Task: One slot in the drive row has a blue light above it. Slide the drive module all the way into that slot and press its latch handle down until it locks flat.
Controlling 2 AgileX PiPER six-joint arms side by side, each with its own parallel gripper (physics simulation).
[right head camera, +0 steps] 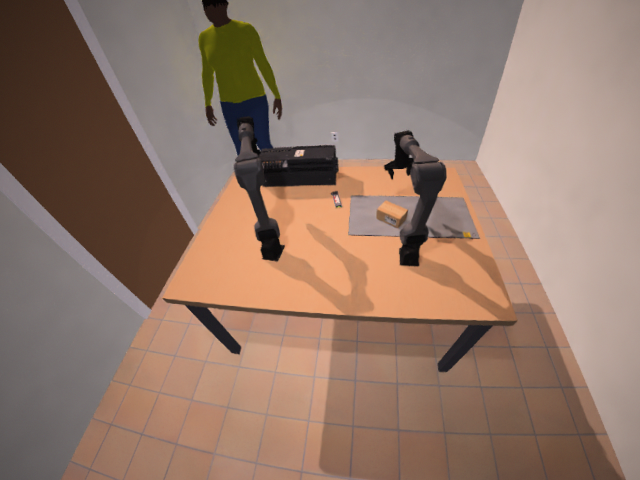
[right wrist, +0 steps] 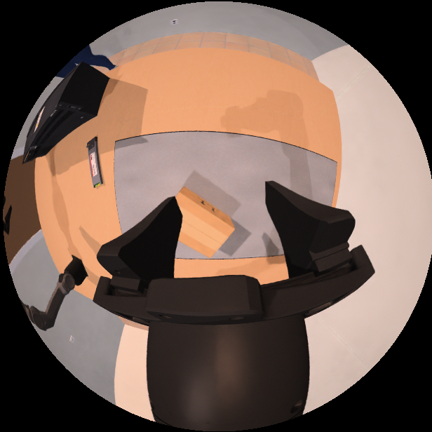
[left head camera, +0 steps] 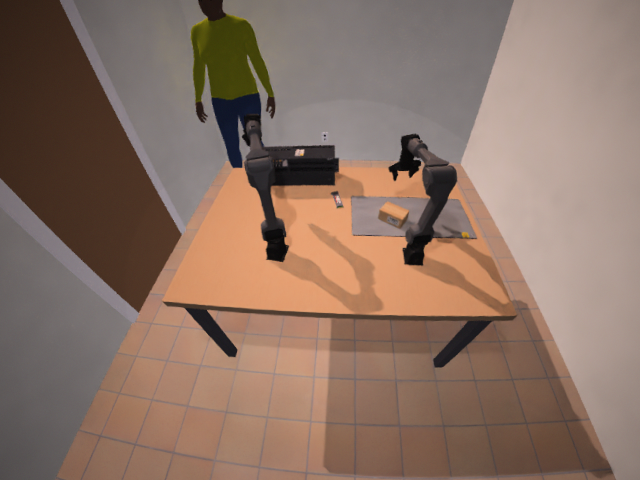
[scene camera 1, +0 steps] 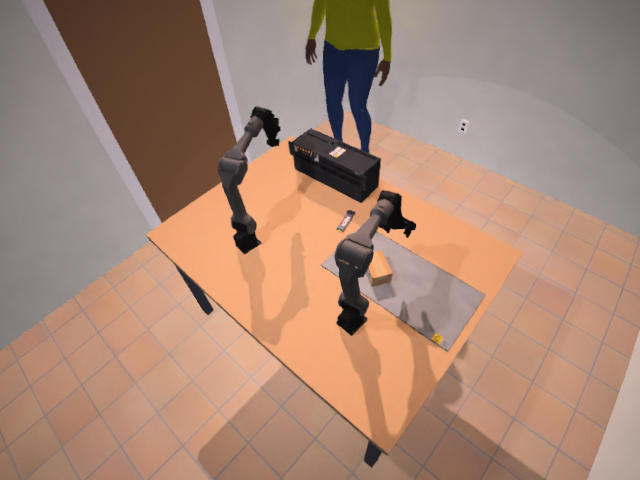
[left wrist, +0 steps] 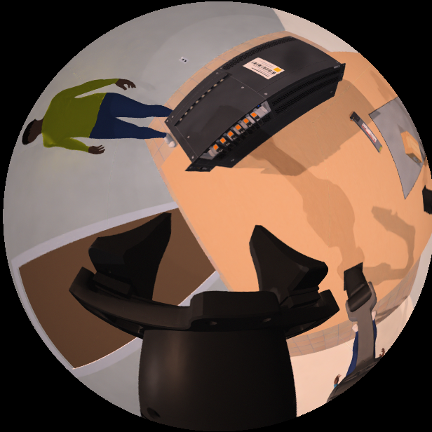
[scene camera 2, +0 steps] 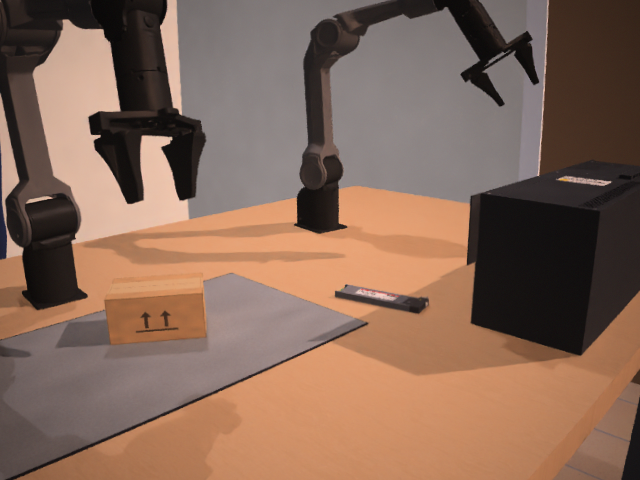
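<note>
The drive module (left head camera: 337,199) (right head camera: 336,199) (scene camera 1: 345,220) (scene camera 2: 381,297) (left wrist: 367,132) (right wrist: 94,162), a slim dark bar with a red and white label, lies flat on the table between the black chassis (left head camera: 305,176) (right head camera: 302,176) (scene camera 1: 330,173) (scene camera 2: 532,268) (left wrist: 305,65) (right wrist: 82,95) and the grey mat. The chassis's drive row (left wrist: 235,131) shows several orange-marked latches in the left wrist view. I cannot make out a blue light or which slot it marks. My left gripper (scene camera 2: 519,94) (left wrist: 211,229) is open and empty, high up beside the chassis. My right gripper (scene camera 2: 164,200) (right wrist: 220,198) is open and empty above the mat.
A cardboard box (left head camera: 393,214) (right head camera: 391,213) (scene camera 1: 379,268) (scene camera 2: 155,310) (right wrist: 205,222) sits on the grey mat (left head camera: 364,222) (scene camera 1: 434,299) (scene camera 2: 242,330) (right wrist: 150,160). A yellow item (left head camera: 465,234) (scene camera 1: 437,338) lies at a mat corner. A person (left head camera: 227,56) (scene camera 1: 351,51) stands behind the chassis.
</note>
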